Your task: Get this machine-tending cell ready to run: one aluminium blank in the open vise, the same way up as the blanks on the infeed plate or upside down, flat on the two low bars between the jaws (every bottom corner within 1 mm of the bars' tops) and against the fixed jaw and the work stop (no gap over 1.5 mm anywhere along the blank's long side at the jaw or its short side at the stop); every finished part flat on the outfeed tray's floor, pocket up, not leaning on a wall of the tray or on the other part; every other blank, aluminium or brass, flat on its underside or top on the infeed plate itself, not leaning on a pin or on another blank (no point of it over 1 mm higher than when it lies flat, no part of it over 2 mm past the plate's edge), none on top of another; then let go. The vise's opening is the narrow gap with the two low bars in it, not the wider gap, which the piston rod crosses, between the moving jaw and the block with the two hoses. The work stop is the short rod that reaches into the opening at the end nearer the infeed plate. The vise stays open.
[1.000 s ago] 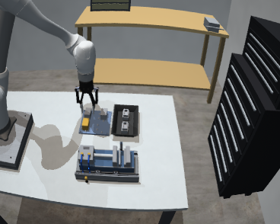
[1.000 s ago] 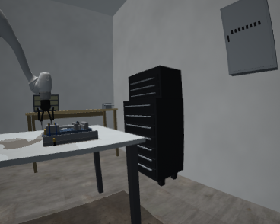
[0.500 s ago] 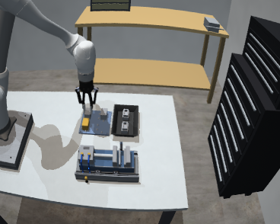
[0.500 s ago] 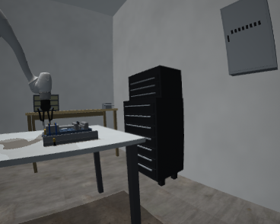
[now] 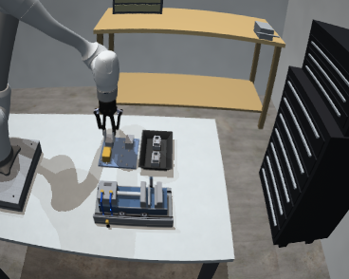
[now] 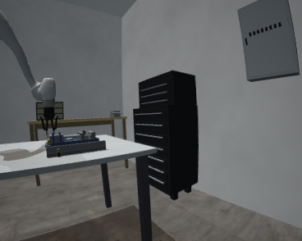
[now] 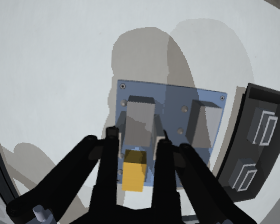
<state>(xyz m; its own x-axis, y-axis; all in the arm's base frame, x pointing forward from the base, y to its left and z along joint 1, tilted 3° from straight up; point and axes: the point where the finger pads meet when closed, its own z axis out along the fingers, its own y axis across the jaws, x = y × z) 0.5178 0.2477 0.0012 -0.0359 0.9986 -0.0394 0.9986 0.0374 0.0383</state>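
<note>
The aluminium blank is 40 mm below my hand. From my hand the other things lie so: hose block 350 mm to the right, 60 mm ahead, 10 mm above; brass blank 90 mm to the right, 40 mm below; work stop 290 mm to the right, 220 mm ahead, 30 mm above.
</note>
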